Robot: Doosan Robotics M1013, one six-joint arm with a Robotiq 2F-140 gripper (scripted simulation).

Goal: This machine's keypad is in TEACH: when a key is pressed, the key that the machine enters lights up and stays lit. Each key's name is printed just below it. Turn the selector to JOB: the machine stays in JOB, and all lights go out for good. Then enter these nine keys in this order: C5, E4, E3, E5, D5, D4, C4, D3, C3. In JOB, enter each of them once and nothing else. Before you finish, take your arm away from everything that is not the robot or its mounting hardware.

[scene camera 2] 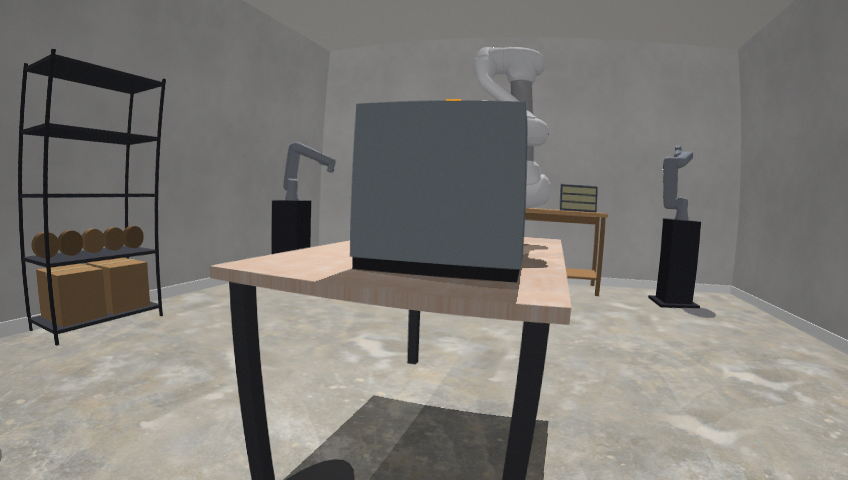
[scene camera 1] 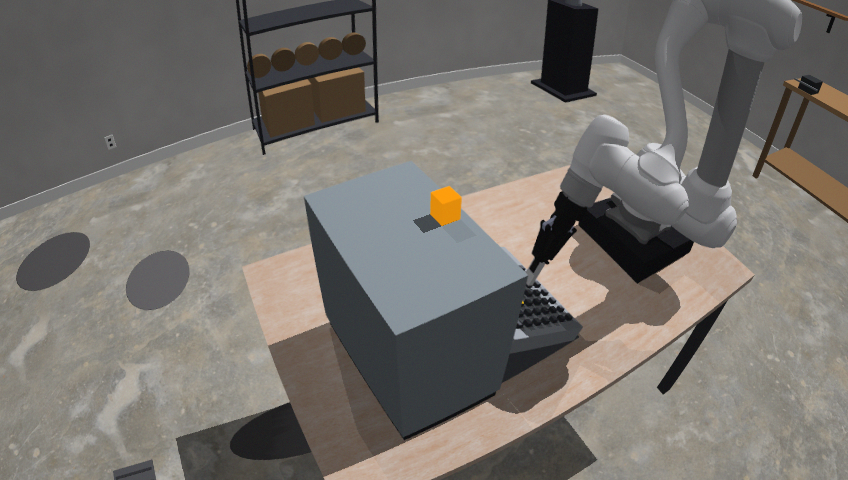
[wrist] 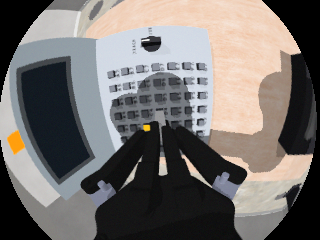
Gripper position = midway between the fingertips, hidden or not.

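There is a grey machine (scene camera 1: 426, 303) here, and I can see the machine (scene camera 2: 438, 187) from scene camera 2 as well as the machine (wrist: 59, 116) from the wrist. A keypad (scene camera 1: 539, 338) is part of the scene too, and the wrist view gives me that keypad (wrist: 179, 44) again. As for my gripper (scene camera 1: 526, 282), it is visible in scene camera 1, and the wrist view also has my gripper (wrist: 160, 117).
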